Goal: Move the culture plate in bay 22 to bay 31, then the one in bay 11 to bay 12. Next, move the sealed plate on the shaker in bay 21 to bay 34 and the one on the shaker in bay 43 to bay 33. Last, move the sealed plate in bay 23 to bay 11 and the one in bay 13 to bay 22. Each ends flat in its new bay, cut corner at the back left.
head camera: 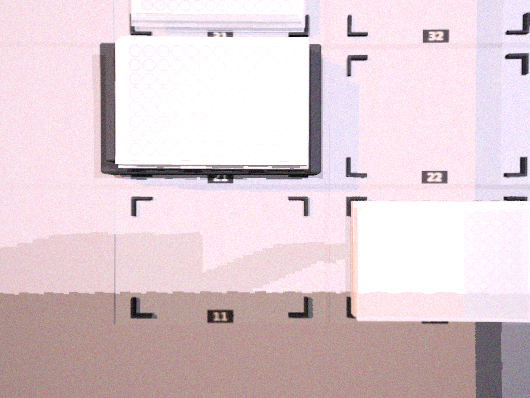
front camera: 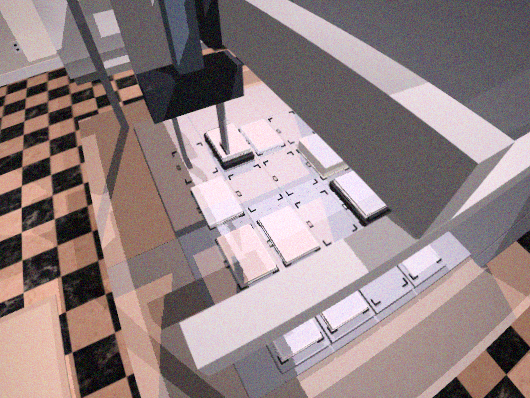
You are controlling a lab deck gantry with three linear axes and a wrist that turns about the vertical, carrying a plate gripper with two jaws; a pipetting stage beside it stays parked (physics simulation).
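Frame: origin at the robot's base, x back, y right, z up, level; millimetres.
Seen in the pictures: gripper, between the fingertips: [front camera: 206, 156]; robot's base, origin of its link: [head camera: 136, 312] [front camera: 172, 153].
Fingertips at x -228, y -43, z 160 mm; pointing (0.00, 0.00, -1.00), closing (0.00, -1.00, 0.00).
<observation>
Pixels of each thing's top centre, then the offset from my fingertips to it. "*": a spot on its surface instead.
- dark shaker, a spot on its surface: [head camera: 314, 107] * dx +95, dy -109, dz -141 mm
- bay 23 plate, centre of its top: [front camera: 288, 231] dx -164, dy -107, dz -146 mm
- bay 13 plate, centre of its top: [front camera: 245, 252] dx -164, dy +0, dz -146 mm
- tall pale block, centre of its top: [front camera: 324, 148] dx +0, dy -321, dz -118 mm
The gripper [front camera: 207, 160] is open and empty, hanging high above the deck; its fingers do not show in the head view. A culture plate [front camera: 261, 135] [head camera: 217, 6] lies in bay 31, another culture plate [front camera: 217, 200] [head camera: 415, 250] in bay 12. The sealed plate [front camera: 231, 136] [head camera: 212, 102] rests on the dark shaker [head camera: 314, 107] in bay 21. A sealed plate [front camera: 362, 192] sits on the shaker in bay 43. Sealed plates lie in bay 23 (plate [front camera: 288, 235]) and bay 13 (plate [front camera: 247, 255]). Bays 11 and 22 show bare corner marks.
A tall pale block [front camera: 322, 152] stands in bay 42, behind the bay 43 shaker. A pale beam [front camera: 275, 280] crosses above the deck's front side. In front of it, a lower ledge holds white plates [front camera: 302, 337] [front camera: 345, 310] [front camera: 422, 260]. A large grey body [front camera: 380, 130] overhangs the right side.
</observation>
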